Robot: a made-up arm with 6 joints.
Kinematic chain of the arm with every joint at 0, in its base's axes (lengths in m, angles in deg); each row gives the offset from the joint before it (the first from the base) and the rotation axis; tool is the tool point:
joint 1: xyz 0 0 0.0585 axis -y
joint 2: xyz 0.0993 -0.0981 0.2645 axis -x
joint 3: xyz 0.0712 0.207 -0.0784 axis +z
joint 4: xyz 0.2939 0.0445 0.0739 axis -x
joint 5: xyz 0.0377 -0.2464 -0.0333 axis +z
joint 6: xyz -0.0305 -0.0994 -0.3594 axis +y
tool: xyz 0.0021 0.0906 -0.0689
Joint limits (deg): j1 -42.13..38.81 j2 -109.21..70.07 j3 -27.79..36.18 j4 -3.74..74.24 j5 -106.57..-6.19 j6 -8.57..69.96
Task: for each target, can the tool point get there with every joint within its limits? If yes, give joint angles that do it. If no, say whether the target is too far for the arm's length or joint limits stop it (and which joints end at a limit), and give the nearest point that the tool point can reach.
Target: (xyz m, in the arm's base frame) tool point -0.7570 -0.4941 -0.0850
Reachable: no: joint limits stop it (at a limit: joint 1, joint 3, joint 5) | nearest point -0.0753 -0.3934 0.4313 | short by 0.861 m
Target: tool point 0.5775 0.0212 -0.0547
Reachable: yes | joints -11.14 -20.30 30.11 29.23 -26.95 33.66
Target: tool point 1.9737 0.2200 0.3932
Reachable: no: too far | nearest point 0.8655 0.2076 0.2662 | short by 1.116 m
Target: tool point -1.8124 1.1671 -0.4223
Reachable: no: too far | nearest point 0.0384 0.3179 0.4307 | short by 2.208 m
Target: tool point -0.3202 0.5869 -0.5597
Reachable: no: joint limits stop it (at a limit: joint 1, joint 3, joint 4) | nearest point 0.2368 0.2323 -0.4089 | short by 0.677 m
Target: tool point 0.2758 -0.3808 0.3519
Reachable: yes | joints 21.12 23.76 -9.31 41.64 -39.08 55.04
